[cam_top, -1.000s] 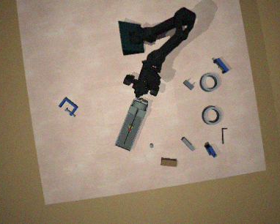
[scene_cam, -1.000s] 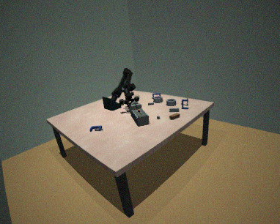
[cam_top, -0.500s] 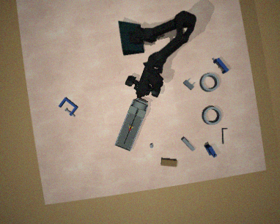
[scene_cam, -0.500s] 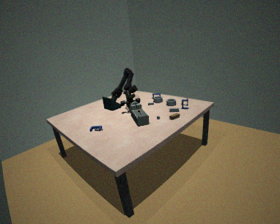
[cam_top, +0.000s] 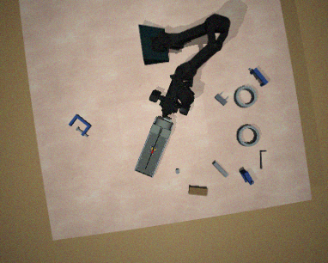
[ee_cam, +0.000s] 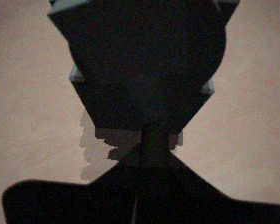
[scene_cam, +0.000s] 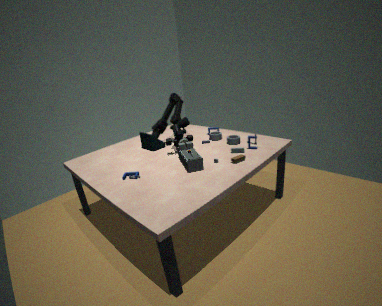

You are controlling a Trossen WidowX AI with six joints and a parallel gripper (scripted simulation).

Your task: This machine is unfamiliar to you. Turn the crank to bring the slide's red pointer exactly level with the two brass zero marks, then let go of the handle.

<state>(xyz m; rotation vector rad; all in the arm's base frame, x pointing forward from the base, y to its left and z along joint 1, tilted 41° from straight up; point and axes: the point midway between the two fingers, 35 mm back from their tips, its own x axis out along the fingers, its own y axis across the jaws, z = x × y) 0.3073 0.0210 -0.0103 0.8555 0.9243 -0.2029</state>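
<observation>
Now: the red pointer 16 cm ahead of my gripper tip, 8 cm to the right of it and 5 cm above it. The rest, counted from my gripper tip: small grey cube 27 cm ahead, 3 cm to the left, 2 cm below; then grey bar 29 cm ahead, 23 cm to the left, 2 cm below; then dark handle 3 cm above, 2 cm behind, 1 cm to the left.
</observation>
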